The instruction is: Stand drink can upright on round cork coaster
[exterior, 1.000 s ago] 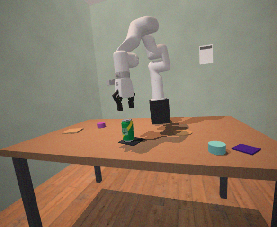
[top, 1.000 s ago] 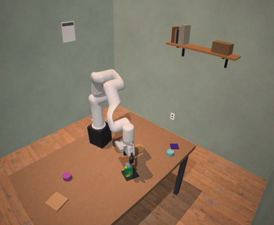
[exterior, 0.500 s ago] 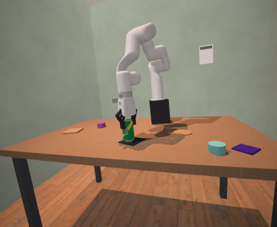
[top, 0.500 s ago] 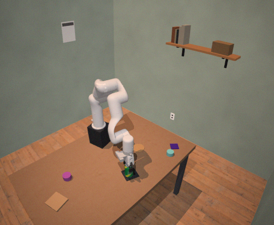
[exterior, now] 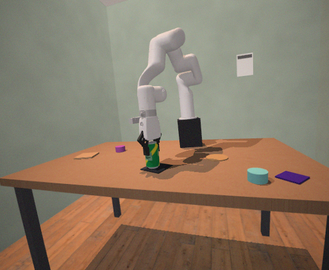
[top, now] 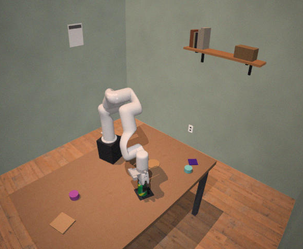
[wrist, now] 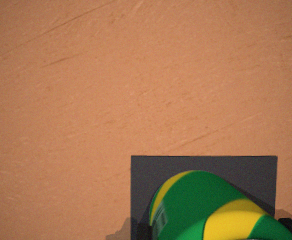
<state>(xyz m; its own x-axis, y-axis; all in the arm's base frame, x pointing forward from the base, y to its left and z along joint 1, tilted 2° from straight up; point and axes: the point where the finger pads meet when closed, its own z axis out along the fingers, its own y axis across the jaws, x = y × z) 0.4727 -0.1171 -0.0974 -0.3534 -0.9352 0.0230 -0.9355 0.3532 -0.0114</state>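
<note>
Right now the yellow drink can is 2 cm below my hand. Round my hand: dark square coaster 2 cm to the left, 8 cm below; then purple square coaster 8 cm ahead, 53 cm to the left, 8 cm below.
</note>
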